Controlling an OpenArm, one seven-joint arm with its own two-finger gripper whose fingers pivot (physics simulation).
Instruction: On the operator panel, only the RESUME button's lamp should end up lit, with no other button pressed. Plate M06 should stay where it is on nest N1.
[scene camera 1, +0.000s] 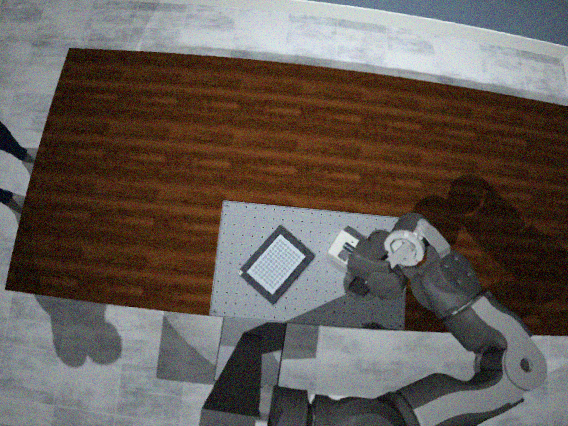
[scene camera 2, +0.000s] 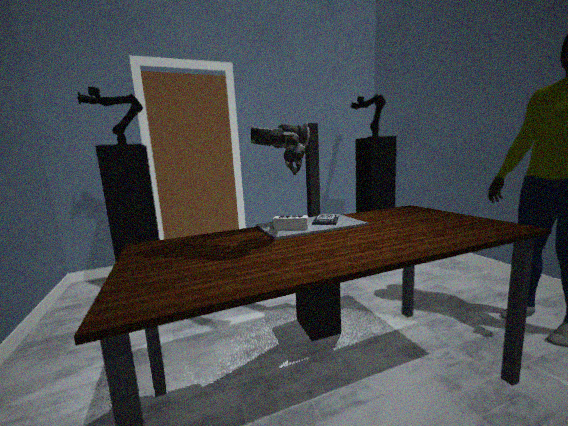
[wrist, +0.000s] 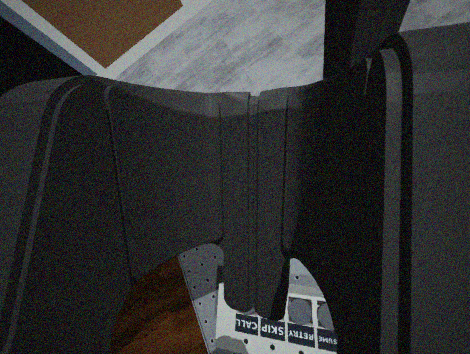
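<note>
The white operator panel (scene camera 1: 337, 246) (scene camera 2: 290, 223) (wrist: 259, 347) stands on the grey perforated board; the arm covers much of it in scene camera 1. The wrist view shows its labels CALL, SKIP, RETRY and a cut-off "SUME". The RETRY button (wrist: 300, 310) and part of the RESUME button (wrist: 325, 316) look grey and unlit. The CALL and SKIP buttons are hidden behind the fingertips. My gripper (scene camera 2: 295, 173) (wrist: 263, 201) is shut and empty, pointing down above the panel. Plate M06 (scene camera 1: 276, 264) (scene camera 2: 326, 218), pale with a grid, sits on the dark nest N1 (scene camera 1: 293, 278).
The perforated board (scene camera 1: 232, 250) lies at the edge of the brown wooden table (scene camera 1: 150, 175) (scene camera 2: 200, 280). Two black pedestals (scene camera 2: 125, 190) (scene camera 2: 375, 172) carrying small arms stand beyond the table. A person (scene camera 2: 550, 140) stands at its right end in scene camera 2.
</note>
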